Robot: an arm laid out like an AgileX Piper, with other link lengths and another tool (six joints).
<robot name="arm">
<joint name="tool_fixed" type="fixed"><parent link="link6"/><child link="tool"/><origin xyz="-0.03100 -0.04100 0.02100" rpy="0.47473 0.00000 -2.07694"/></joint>
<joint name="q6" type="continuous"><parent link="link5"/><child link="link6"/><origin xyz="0.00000 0.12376 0.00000" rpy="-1.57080 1.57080 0.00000"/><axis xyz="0 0 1"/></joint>
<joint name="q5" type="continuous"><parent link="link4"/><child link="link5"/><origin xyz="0.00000 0.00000 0.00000" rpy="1.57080 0.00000 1.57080"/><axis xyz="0 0 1"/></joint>
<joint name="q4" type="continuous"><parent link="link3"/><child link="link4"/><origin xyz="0.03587 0.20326 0.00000" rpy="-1.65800 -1.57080 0.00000"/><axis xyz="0 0 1"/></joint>
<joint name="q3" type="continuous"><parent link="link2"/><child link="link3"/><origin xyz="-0.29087 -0.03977 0.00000" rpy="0.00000 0.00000 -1.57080"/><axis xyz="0 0 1"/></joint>
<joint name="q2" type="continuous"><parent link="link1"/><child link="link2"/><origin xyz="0.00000 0.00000 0.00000" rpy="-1.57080 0.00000 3.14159"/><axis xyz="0 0 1"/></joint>
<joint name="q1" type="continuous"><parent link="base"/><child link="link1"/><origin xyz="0.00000 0.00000 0.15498" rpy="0.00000 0.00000 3.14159"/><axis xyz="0 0 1"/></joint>
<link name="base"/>
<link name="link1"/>
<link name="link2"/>
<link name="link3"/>
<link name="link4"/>
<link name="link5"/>
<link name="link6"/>
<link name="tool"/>
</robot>
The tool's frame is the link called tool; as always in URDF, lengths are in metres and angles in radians. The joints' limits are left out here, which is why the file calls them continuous.
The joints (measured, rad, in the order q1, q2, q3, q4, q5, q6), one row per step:
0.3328, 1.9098, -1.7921, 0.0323, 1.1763, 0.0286
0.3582, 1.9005, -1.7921, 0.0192, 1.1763, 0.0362
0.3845, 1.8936, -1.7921, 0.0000, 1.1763, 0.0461
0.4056, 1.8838, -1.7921, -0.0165, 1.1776, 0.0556
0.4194, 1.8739, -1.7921, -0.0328, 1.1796, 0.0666
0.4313, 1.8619, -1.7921, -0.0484, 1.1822, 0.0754
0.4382, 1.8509, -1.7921, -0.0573, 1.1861, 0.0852
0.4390, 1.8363, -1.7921, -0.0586, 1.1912, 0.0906
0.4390, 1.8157, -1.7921, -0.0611, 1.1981, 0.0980
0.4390, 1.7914, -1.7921, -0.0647, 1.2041, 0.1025
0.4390, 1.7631, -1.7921, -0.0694, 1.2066, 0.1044
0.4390, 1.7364, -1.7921, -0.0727, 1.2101, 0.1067
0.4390, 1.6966, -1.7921, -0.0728, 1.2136, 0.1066
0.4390, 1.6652, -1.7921, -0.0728, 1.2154, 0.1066
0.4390, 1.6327, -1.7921, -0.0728, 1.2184, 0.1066
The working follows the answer.
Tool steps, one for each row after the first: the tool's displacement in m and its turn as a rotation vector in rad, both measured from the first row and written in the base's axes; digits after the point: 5 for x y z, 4 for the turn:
-0.00503, 0.00784, 0.00365, -0.0067, -0.0121, 0.0187
-0.00968, 0.01528, 0.00613, -0.0187, -0.0240, 0.0361
-0.01417, 0.02066, 0.00985, -0.0274, -0.0369, 0.0485
-0.01734, 0.02308, 0.01360, -0.0355, -0.0490, 0.0521
-0.02067, 0.02467, 0.01819, -0.0428, -0.0628, 0.0556
-0.02332, 0.02501, 0.02241, -0.0444, -0.0717, 0.0529
-0.02607, 0.02363, 0.02808, -0.0399, -0.0802, 0.0481
-0.02979, 0.02115, 0.03602, -0.0339, -0.0927, 0.0403
-0.03429, 0.01831, 0.04541, -0.0281, -0.1103, 0.0350
-0.03944, 0.01515, 0.05658, -0.0211, -0.1355, 0.0319
-0.04470, 0.01211, 0.06686, -0.0136, -0.1576, 0.0285
-0.05324, 0.00807, 0.08207, 0.0012, -0.1907, 0.0269
-0.06026, 0.00476, 0.09391, 0.0134, -0.2177, 0.0256
-0.06796, 0.00111, 0.10576, 0.0256, -0.2445, 0.0242

Tool pose at each row, in the base's axes (x y z in m, rotation vector in rad; rounded; the steps above come from the unrounded poses):
0.39637, 0.17255, 0.30848, -2.4372, -1.1545, -0.2388
0.39134, 0.18039, 0.31213, -2.4328, -1.1845, -0.2447
0.38669, 0.18784, 0.31461, -2.4335, -1.2152, -0.2480
0.38220, 0.19321, 0.31833, -2.4346, -1.2390, -0.2557
0.37903, 0.19564, 0.32208, -2.4407, -1.2517, -0.2657
0.37570, 0.19722, 0.32667, -2.4464, -1.2648, -0.2782
0.37305, 0.19756, 0.33088, -2.4507, -1.2661, -0.2894
0.37030, 0.19618, 0.33656, -2.4510, -1.2621, -0.3041
0.36658, 0.19371, 0.34450, -2.4523, -1.2556, -0.3255
0.36209, 0.19086, 0.35389, -2.4525, -1.2542, -0.3525
0.35693, 0.18771, 0.36506, -2.4507, -1.2580, -0.3891
0.35167, 0.18466, 0.37534, -2.4481, -1.2597, -0.4222
0.34314, 0.18062, 0.39055, -2.4380, -1.2648, -0.4723
0.33611, 0.17731, 0.40239, -2.4291, -1.2687, -0.5130
0.32841, 0.17367, 0.41424, -2.4198, -1.2721, -0.5536

